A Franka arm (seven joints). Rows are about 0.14 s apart.
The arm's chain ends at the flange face. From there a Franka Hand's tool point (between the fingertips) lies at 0.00 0.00 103.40 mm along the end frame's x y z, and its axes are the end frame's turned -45 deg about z.
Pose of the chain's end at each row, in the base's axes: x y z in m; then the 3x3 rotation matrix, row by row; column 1 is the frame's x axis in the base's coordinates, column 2 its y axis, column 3 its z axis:
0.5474 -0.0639 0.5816; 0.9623 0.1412 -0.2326; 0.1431 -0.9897 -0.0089; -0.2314 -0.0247 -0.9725
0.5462 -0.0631 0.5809; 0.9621 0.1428 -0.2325; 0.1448 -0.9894 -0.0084; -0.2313 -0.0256 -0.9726
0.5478 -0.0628 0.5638; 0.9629 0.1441 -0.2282; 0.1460 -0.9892 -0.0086; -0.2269 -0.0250 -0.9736
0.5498 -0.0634 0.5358; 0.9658 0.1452 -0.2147; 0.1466 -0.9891 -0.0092; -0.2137 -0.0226 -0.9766
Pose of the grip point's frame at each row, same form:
0.5233 -0.0648 0.4810; 0.5806 0.7803 -0.2326; 0.8010 -0.5986 -0.0089; -0.1462 -0.1811 -0.9725
0.5222 -0.0640 0.4803; 0.5793 0.7813 -0.2325; 0.8020 -0.5972 -0.0084; -0.1455 -0.1817 -0.9726
0.5242 -0.0637 0.4631; 0.5790 0.7828 -0.2282; 0.8027 -0.5962 -0.0086; -0.1428 -0.1781 -0.9736
0.5276 -0.0644 0.4348; 0.5803 0.7856 -0.2147; 0.8031 -0.5957 -0.0092; -0.1351 -0.1671 -0.9766

